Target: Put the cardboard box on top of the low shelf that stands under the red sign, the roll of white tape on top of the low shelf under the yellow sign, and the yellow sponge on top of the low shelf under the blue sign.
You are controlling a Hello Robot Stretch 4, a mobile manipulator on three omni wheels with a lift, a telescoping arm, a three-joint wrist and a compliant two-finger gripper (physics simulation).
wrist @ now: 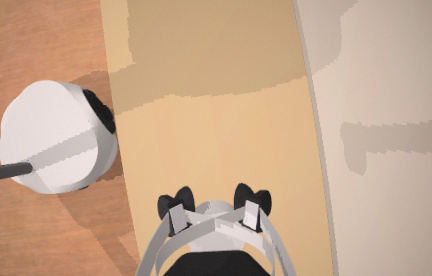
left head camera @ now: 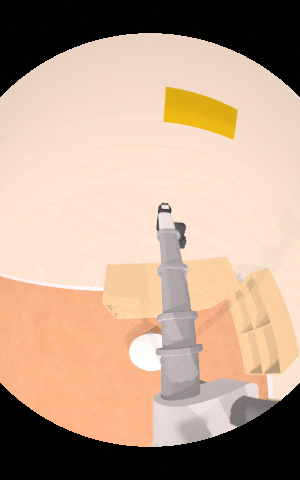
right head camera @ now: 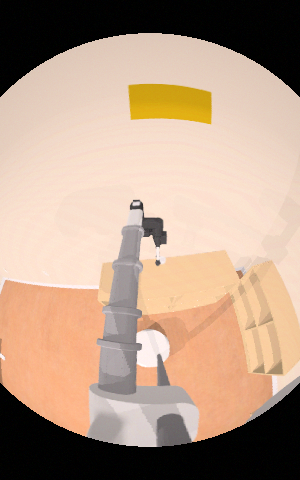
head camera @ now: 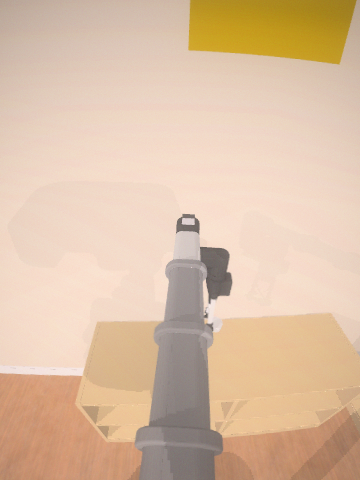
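Seen in the pictures: gripper, fingertip midpoint: (wrist: 214, 200) (right head camera: 157, 260); robot's base, origin of the base link: (left head camera: 149, 350) (right head camera: 148, 347).
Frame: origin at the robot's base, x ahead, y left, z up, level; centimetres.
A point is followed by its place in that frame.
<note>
My gripper (head camera: 212, 326) @[x 57.5, y -8.8, z 83.3 cm] (right head camera: 159, 261) @[x 57.5, y -8.8, z 83.3 cm] (wrist: 214, 200) @[x 57.5, y -8.8, z 83.3 cm] is shut on the roll of white tape (head camera: 217, 325) @[x 56.2, y -12.0, z 85.7 cm] (right head camera: 162, 260) @[x 55.9, y -12.0, z 85.7 cm] (wrist: 214, 204) @[x 57.5, y -8.8, z 84.8 cm], which shows as a pale rounded shape between the dark fingertips. It hangs above the top of the low wooden shelf (head camera: 280, 345) @[x 65.4, y -45.3, z 58.3 cm] (left head camera: 210, 280) @[x 57.2, y -50.5, z 58.2 cm] (right head camera: 195, 272) @[x 61.1, y -41.3, z 58.3 cm] (wrist: 215, 145) @[x 58.2, y -4.7, z 58.3 cm]. The yellow sign (head camera: 270, 30) @[x 80.1, y -18.1, z 167.5 cm] (left head camera: 200, 112) @[x 79.9, y -16.4, z 171.1 cm] (right head camera: 170, 103) @[x 80.0, y -17.3, z 170.6 cm] is on the wall above this shelf. In the left head view the arm hides the fingers. The cardboard box, yellow sponge, red sign and blue sign do not show.
A second wooden shelf (left head camera: 283, 325) @[x -9.4, y -130.5, z 58.2 cm] (right head camera: 286, 325) @[x -10.7, y -127.1, z 58.3 cm] stands at the right, at an angle to the first. The wall (head camera: 100, 125) @[x 75.9, y 25.4, z 144.4 cm] rises behind the low shelf. A white round body (left head camera: 144, 351) @[x 0.4, y 5.6, z 18.7 cm] (right head camera: 154, 348) @[x -0.2, y -6.2, z 18.7 cm] (wrist: 45, 130) @[x 0.4, y 2.7, z 18.7 cm] is on the floor side. The extended arm (head camera: 180, 380) @[x 21.0, y 0.1, z 125.6 cm] crosses the shelf front.
</note>
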